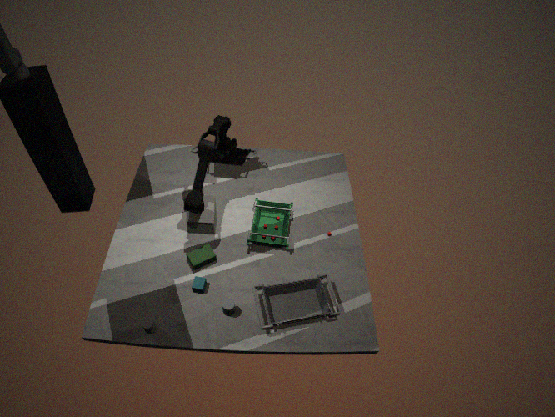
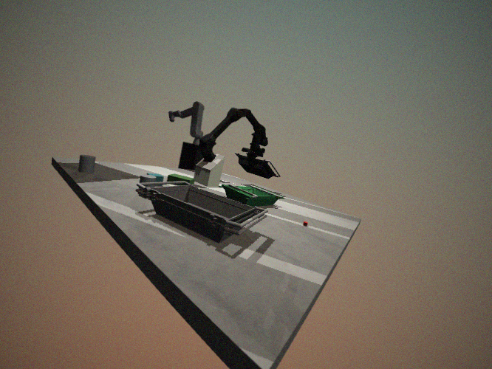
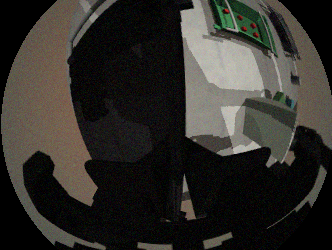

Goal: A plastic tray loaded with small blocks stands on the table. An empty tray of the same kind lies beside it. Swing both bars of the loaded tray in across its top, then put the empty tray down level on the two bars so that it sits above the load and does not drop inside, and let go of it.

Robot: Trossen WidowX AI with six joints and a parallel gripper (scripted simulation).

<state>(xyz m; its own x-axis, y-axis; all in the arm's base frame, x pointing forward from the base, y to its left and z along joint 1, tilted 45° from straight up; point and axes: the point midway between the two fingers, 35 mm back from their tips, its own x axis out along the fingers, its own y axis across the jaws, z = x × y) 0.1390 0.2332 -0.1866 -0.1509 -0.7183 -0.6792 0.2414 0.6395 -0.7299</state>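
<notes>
My gripper tip is 80 mm to the right of the dark tray, 20 mm short of it and 10 mm above it. Round my gripper tip: teal cube 660 mm to the right, 150 mm below, 140 mm behind; green block 510 mm to the right, 160 mm below, 130 mm behind.
</notes>
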